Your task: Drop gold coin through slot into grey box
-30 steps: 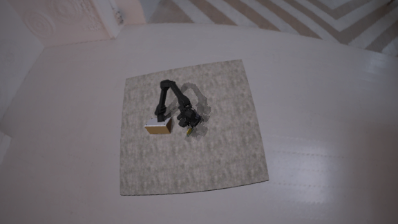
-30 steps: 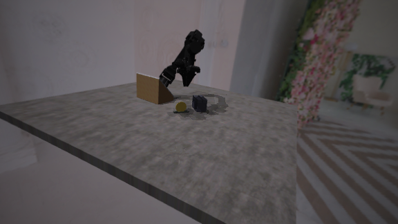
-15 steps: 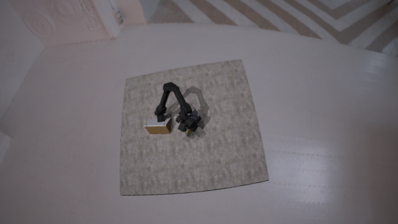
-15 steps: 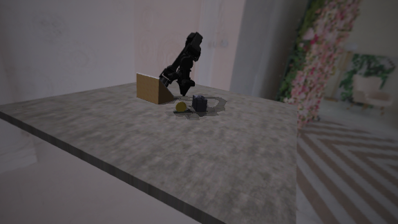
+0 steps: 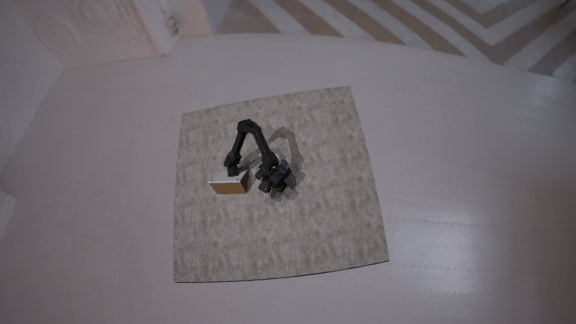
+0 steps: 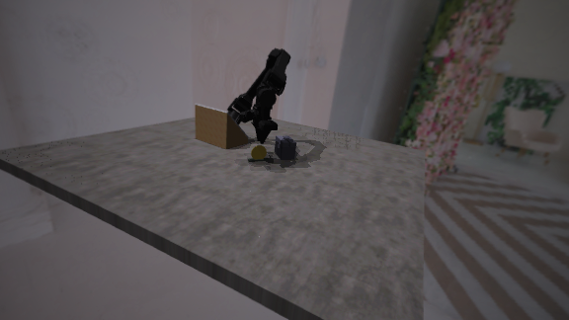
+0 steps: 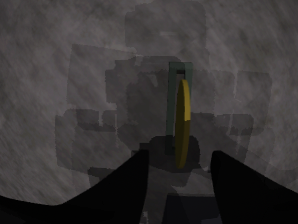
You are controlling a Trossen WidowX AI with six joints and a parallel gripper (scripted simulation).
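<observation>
My gripper tip is 5 cm above the gold coin.
</observation>
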